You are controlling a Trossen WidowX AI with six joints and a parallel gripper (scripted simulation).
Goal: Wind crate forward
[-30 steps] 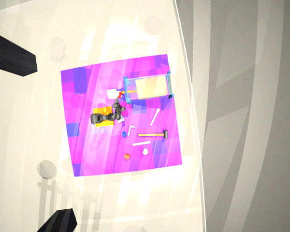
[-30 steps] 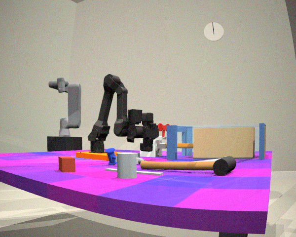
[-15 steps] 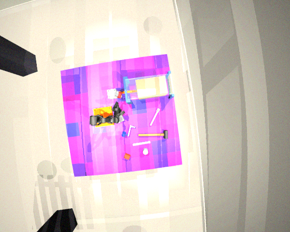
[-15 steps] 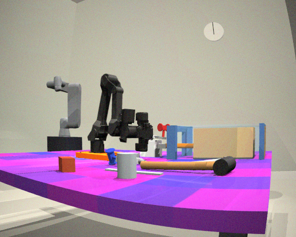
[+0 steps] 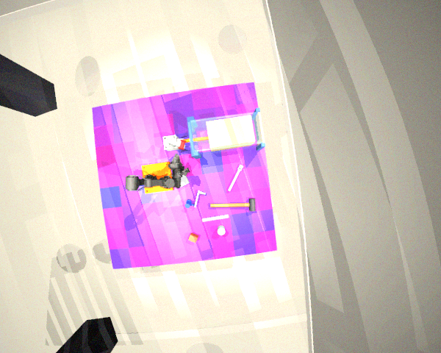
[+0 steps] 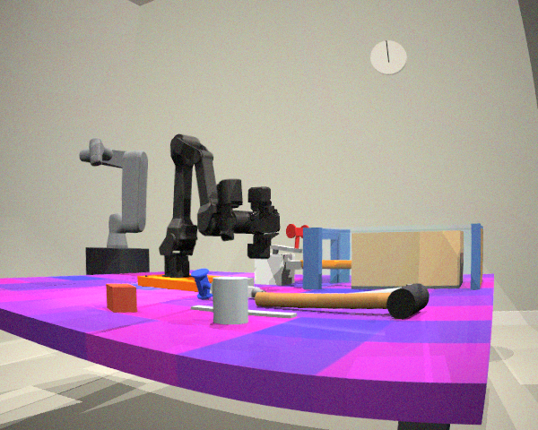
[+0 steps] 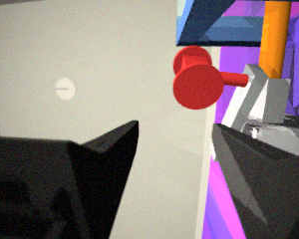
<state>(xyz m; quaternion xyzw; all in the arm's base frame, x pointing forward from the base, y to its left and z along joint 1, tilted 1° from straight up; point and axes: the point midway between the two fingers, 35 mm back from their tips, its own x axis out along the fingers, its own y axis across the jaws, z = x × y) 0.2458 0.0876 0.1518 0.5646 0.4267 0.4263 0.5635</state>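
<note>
My gripper tip is now 7 cm to the right of the red-knobbed winch handle and 6 cm above it. Also, from my gripper tip: hand winch: 14 cm below, 10 cm to the left, 7 cm behind; red knob: 5 cm to the left, 4 cm ahead, 3 cm below; blue frame: 11 cm ahead, 9 cm to the left, 7 cm below.
</note>
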